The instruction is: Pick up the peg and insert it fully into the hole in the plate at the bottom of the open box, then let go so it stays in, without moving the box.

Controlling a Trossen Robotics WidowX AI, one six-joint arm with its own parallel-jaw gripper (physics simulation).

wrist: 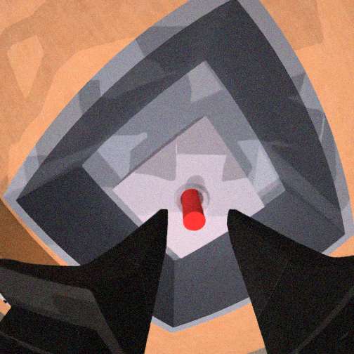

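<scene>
The red peg [193,210] stands in the hole [205,193] of the pale plate [145,197], with its upper part showing above the plate and its round top end toward the camera. How deep it sits cannot be told. The plate lies at the bottom of the open grey box [210,272]. My gripper [197,215] is open. Its two black fingers stand to the left and right of the peg, with a gap on each side and nothing between them touching it. The fingertips reach over the box's inside.
The box's dark walls rise all around the plate, and its lighter rim [112,65] runs around the top. An orange-tan table top [65,30] surrounds the box. A brown strip [20,240] and a small white thing show at the left edge.
</scene>
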